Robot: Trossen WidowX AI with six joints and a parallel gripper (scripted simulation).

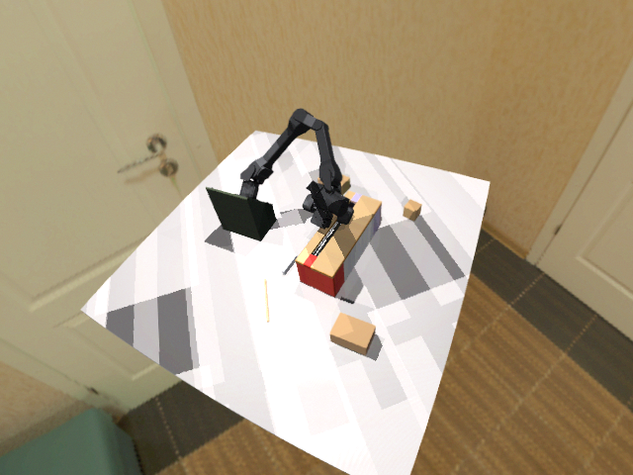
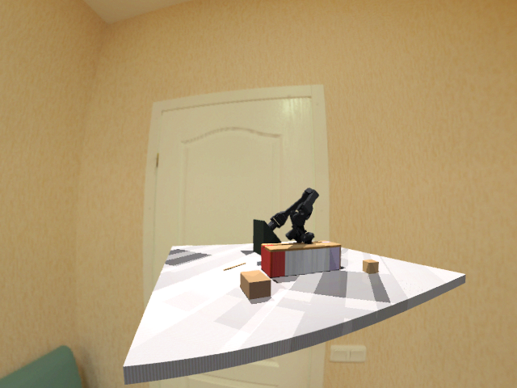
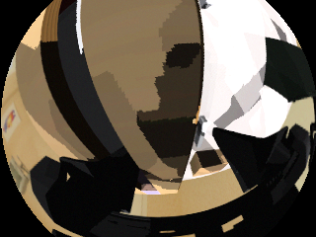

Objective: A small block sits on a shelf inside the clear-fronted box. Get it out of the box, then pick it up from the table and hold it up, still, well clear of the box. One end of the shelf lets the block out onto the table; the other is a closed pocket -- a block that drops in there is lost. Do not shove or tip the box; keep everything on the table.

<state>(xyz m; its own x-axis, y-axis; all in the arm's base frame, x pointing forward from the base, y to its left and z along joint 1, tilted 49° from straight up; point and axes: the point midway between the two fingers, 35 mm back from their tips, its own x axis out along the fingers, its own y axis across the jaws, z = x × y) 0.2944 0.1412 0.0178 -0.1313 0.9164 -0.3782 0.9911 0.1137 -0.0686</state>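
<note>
My gripper tip is 50 mm short of the red block and 20 mm to the right of it. The rest, counted from my gripper tip: box (60 mm to the right, 40 mm ahead, 20 mm below); brown cube (240 mm to the left, 230 mm ahead, 60 mm below); thin stick (380 mm to the right, 80 mm below, 50 mm behind).
</note>
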